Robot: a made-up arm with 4 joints.
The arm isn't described. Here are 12 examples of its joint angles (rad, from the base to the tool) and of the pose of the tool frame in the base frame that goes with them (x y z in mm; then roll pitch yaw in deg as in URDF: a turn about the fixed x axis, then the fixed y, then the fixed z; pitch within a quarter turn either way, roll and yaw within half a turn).
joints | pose
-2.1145 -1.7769 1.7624 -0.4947 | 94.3 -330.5 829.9 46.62 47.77 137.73
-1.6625 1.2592 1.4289 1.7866 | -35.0 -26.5 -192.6 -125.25 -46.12 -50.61
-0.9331 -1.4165 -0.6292 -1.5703 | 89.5 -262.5 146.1 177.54 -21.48 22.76
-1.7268 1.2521 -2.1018 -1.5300 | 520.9 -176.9 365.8 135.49 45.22 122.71
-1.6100 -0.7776 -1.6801 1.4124 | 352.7 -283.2 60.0 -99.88 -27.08 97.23
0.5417 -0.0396 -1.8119 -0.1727 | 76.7 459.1 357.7 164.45 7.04 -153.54
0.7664 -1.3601 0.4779 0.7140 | 258.1 -227.3 459.4 -61.06 34.47 143.62
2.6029 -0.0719 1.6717 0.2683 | 436.9 -304.5 251.1 -171.96 4.04 128.76
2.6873 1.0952 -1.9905 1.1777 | -303.5 -396.4 399.1 -23.75 58.02 72.37
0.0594 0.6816 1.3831 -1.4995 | -289.8 -94.9 41.9 93.57 -55.06 2.80
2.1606 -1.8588 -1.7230 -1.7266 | -284.4 -99.0 76.8 -103.70 -67.50 125.98
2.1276 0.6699 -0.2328 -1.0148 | 160.0 116.8 440.8 70.06 -5.66 -144.11
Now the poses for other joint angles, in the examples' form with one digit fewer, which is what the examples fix.
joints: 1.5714 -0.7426 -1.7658 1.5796
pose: -304 194 168 -102.7 -14.2 -69.4
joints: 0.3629 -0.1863 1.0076 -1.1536
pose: -159 -309 435 116.7 -3.3 37.0
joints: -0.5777 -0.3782 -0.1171 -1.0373
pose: 81 -307 361 141.6 -1.2 44.4
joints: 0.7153 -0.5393 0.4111 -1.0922
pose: 202 -263 441 138.0 5.4 90.7
